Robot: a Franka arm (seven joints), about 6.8 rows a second.
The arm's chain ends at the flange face. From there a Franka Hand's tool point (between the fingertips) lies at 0.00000 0.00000 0.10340 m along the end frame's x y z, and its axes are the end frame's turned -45 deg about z.
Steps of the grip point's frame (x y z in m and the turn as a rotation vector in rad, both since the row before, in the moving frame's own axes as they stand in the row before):
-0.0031 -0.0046 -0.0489 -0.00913 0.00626 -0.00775
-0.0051 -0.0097 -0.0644 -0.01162 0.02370 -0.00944
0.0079 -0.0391 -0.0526 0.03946 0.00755 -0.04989
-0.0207 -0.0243 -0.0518 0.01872 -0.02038 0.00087
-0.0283 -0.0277 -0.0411 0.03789 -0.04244 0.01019
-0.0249 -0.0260 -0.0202 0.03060 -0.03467 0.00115
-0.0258 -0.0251 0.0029 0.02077 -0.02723 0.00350
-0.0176 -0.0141 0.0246 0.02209 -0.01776 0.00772
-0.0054 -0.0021 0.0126 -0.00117 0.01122 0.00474
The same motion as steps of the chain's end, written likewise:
-0.0066 -0.0013 -0.0489 -0.00203 0.01088 -0.00775
-0.0130 -0.0024 -0.0644 0.00854 0.02498 -0.00944
-0.0196 -0.0299 -0.0525 0.03324 -0.02256 -0.04989
-0.0290 -0.0027 -0.0518 -0.00117 -0.02765 0.00087
-0.0337 0.0001 -0.0409 -0.00322 -0.05680 0.01019
-0.0312 -0.0011 -0.0201 -0.00288 -0.04615 0.00115
-0.0325 0.0000 0.0030 -0.00457 -0.03394 0.00350
-0.0195 0.0028 0.0246 0.00306 -0.02818 0.00772
-0.0062 0.0031 0.0126 0.00711 0.00876 0.00474

